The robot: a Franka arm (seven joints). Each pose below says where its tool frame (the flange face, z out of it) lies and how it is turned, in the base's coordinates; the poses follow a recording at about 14 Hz.
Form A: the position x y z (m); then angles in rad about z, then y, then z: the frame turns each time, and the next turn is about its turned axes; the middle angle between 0 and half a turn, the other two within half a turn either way.
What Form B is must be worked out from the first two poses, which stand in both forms.
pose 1, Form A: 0.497 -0.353 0.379 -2.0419 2.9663 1.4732
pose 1, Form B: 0.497 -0.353 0.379 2.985 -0.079 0.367
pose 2, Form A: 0.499 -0.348 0.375 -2.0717 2.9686 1.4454
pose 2, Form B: 0.499 -0.348 0.375 2.990 -0.083 0.369
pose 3, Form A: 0.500 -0.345 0.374 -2.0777 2.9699 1.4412
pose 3, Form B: 0.500 -0.345 0.374 2.991 -0.083 0.371
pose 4, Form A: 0.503 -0.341 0.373 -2.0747 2.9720 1.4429
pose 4, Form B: 0.503 -0.341 0.373 2.993 -0.082 0.370
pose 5, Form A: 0.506 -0.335 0.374 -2.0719 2.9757 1.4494
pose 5, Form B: 0.506 -0.335 0.374 2.996 -0.079 0.374
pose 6, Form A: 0.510 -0.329 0.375 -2.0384 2.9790 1.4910
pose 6, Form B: 0.510 -0.329 0.375 2.996 -0.073 0.382
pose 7, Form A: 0.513 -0.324 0.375 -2.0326 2.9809 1.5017
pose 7, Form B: 0.513 -0.324 0.375 2.997 -0.071 0.388
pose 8, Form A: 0.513 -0.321 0.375 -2.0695 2.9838 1.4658
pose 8, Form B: 0.513 -0.321 0.375 3.003 -0.075 0.388
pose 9, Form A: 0.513 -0.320 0.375 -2.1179 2.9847 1.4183
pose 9, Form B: 0.513 -0.320 0.375 3.007 -0.081 0.389
